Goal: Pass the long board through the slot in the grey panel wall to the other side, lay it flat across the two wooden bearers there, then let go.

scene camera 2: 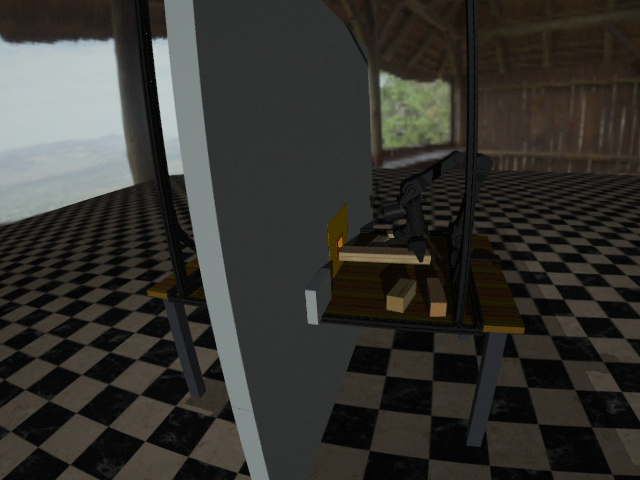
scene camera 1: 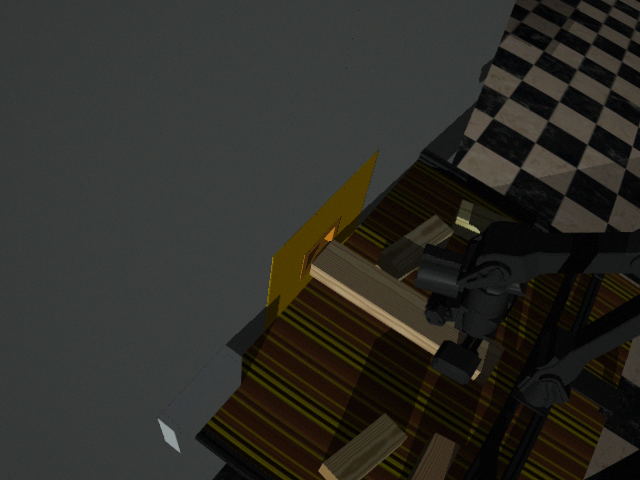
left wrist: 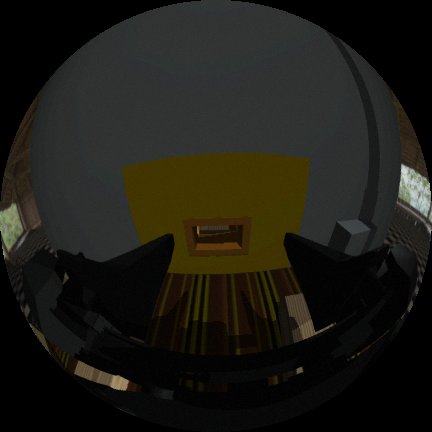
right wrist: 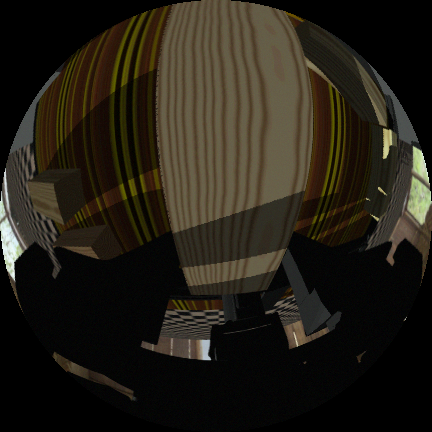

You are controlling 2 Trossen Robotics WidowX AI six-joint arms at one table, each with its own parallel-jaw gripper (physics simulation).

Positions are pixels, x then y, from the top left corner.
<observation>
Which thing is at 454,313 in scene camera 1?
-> The right gripper.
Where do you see a grey block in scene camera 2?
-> At 318,294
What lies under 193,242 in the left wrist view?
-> A slot.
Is the left gripper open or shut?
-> Open.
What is the left gripper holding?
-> Nothing.
</observation>
